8 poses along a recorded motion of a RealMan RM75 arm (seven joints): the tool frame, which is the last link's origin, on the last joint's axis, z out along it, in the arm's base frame.
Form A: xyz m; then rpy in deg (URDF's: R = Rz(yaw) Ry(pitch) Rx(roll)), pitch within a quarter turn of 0, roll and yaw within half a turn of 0.
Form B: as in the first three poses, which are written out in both.
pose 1, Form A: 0.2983 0.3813 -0.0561 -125.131 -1.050 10.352
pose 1, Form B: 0.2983 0.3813 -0.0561 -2.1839 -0.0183 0.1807
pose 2, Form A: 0.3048 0.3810 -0.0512 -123.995 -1.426 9.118
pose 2, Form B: 0.3048 0.3810 -0.0512 -2.1641 -0.0249 0.1591
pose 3, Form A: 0.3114 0.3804 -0.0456 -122.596 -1.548 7.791
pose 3, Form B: 0.3114 0.3804 -0.0456 -2.1397 -0.0270 0.1360
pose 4, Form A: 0.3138 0.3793 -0.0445 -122.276 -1.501 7.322
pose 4, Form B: 0.3138 0.3793 -0.0445 -2.1341 -0.0262 0.1278
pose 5, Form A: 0.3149 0.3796 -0.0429 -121.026 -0.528 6.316
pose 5, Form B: 0.3149 0.3796 -0.0429 -2.1123 -0.0092 0.1102
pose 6, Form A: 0.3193 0.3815 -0.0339 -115.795 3.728 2.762
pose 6, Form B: 0.3193 0.3815 -0.0339 -2.0210 0.0651 0.0482
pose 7, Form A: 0.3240 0.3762 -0.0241 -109.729 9.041 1.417
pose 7, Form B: 0.3240 0.3762 -0.0241 -1.9151 0.1578 0.0247
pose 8, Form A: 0.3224 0.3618 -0.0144 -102.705 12.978 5.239
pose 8, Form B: 0.3224 0.3618 -0.0144 -1.7925 0.2265 0.0914
